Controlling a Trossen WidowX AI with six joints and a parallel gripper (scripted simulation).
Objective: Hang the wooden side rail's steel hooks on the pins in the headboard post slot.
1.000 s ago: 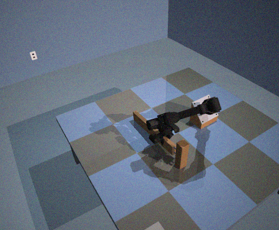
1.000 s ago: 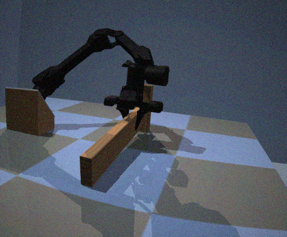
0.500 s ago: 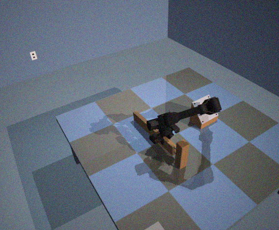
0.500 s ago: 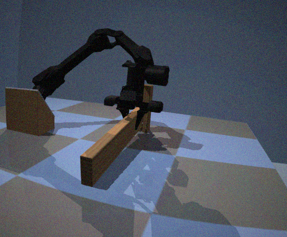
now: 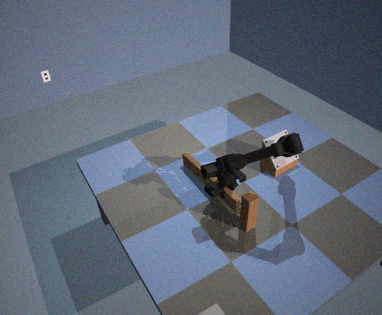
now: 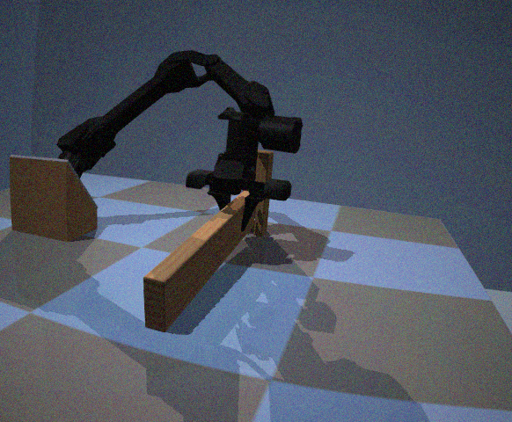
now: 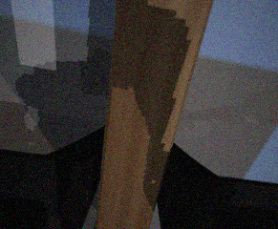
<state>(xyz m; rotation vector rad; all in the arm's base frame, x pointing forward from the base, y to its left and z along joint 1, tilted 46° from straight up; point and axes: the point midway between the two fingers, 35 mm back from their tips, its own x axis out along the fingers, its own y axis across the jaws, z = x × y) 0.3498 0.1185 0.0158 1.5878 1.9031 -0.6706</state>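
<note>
Right now my gripper tip is 15 cm to the right of the headboard post, 4 cm below it and 2 cm past it.
</note>
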